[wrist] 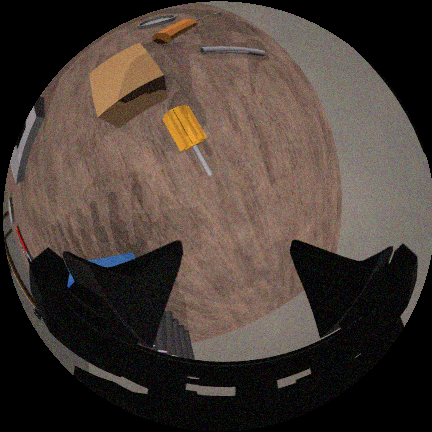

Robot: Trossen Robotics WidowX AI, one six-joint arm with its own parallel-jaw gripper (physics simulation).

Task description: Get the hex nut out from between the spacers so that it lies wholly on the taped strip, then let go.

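Places are measured from the arm's base along level axes (x up, y left, z back), in millimetres.
Where they show: gripper, between the fingertips: (238, 247).
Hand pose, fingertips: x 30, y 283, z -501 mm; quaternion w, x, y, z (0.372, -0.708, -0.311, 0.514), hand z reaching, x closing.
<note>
Each offset is from my fingertips to the top centre of the thing. "spot": to the spot under its first point.
My gripper (238, 247) is open and empty above the wooden table, with its black fingertips wide apart. A cluster of dark grey ribbed posts {dx +16, dy -216, dz -170 mm} (176, 337), which may be the spacers, shows low in the view beside the left finger and is partly hidden by it. A blue flat patch {spot: dx -94, dy -167, dz +22 mm} (116, 259) shows behind the left finger and is mostly covered; I cannot tell whether it is the taped strip. The hex nut does not show in the wrist view.
A yellow screwdriver {dx -63, dy +23, dz +82 mm} (185, 127) lies ahead of the fingers, near a tan box {dx -36, dy +0, dz +211 mm} (125, 77). An orange-handled tool (175, 30), a grey rod {dx -79, dy +171, dz +213 mm} (232, 50) and a grey oval ring lie farther off. A grey block (27, 145) is at the left. The table edge curves along the right.
</note>
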